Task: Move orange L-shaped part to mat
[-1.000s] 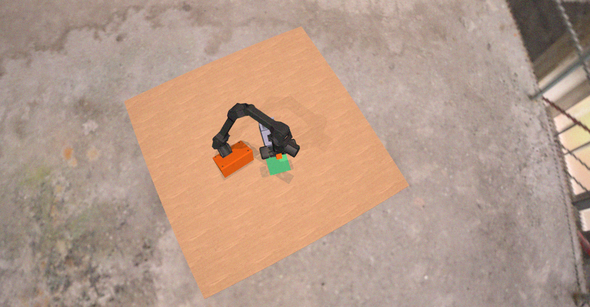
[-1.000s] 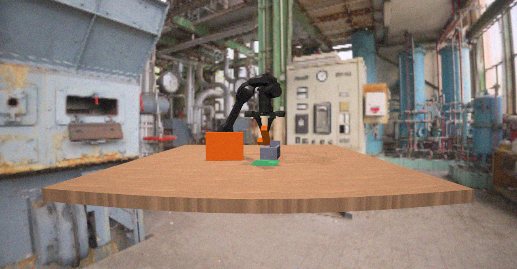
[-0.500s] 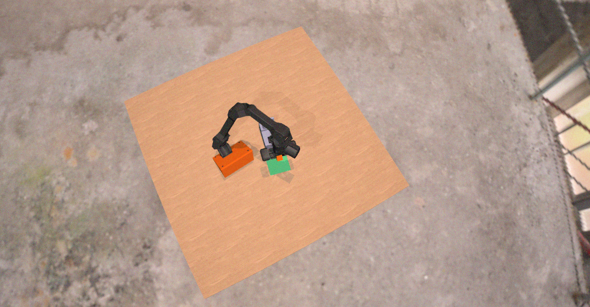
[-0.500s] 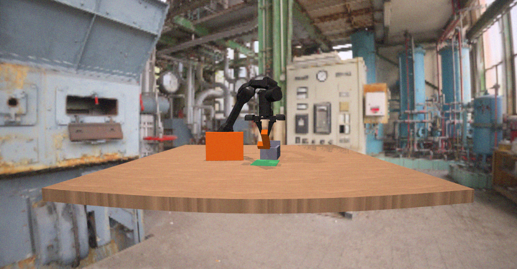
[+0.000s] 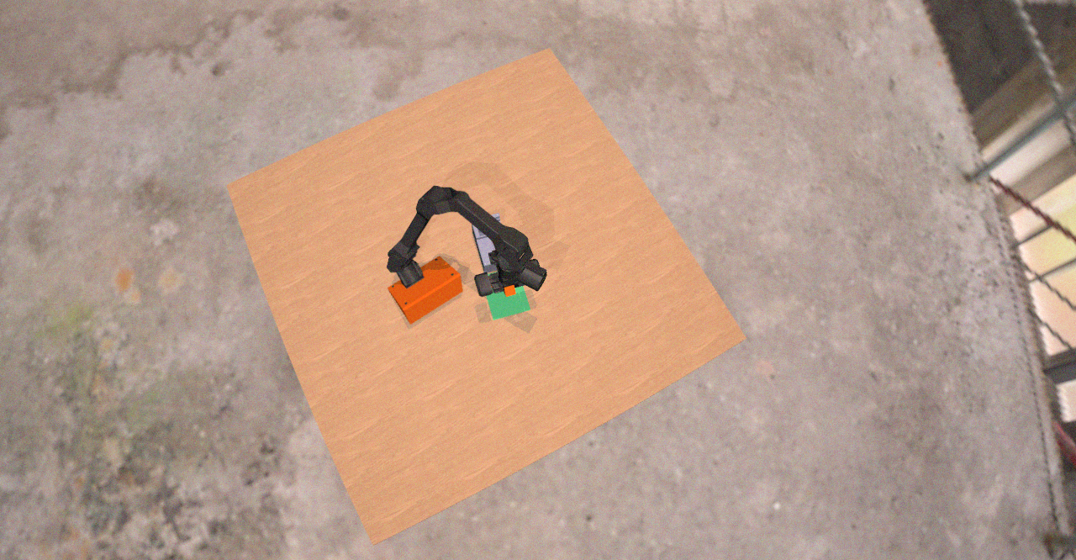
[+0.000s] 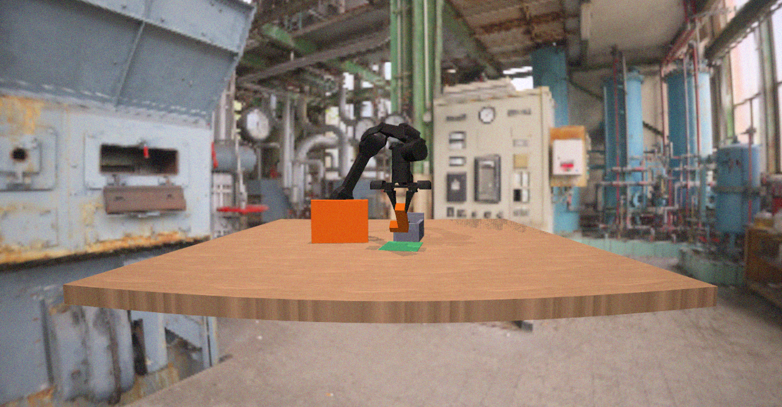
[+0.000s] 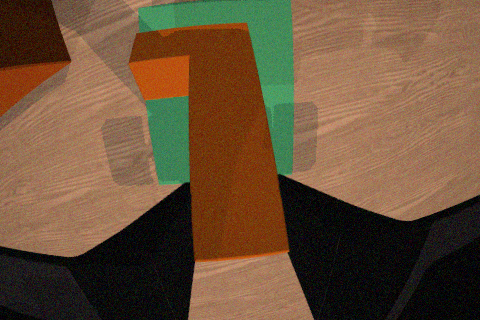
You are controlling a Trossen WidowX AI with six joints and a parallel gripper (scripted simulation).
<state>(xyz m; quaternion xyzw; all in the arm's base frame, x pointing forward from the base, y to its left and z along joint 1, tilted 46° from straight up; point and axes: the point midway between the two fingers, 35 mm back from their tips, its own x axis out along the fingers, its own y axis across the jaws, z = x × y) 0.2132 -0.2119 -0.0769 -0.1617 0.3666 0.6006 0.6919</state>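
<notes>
The green mat lies 10 mm ahead of my gripper tip, 20 mm to the left of it and 120 mm below it. From my gripper tip the other things lie so: orange L-shaped part: 30 mm to the left, 30 mm below; then grey tray: 60 mm ahead, 170 mm to the left, 120 mm below.
</notes>
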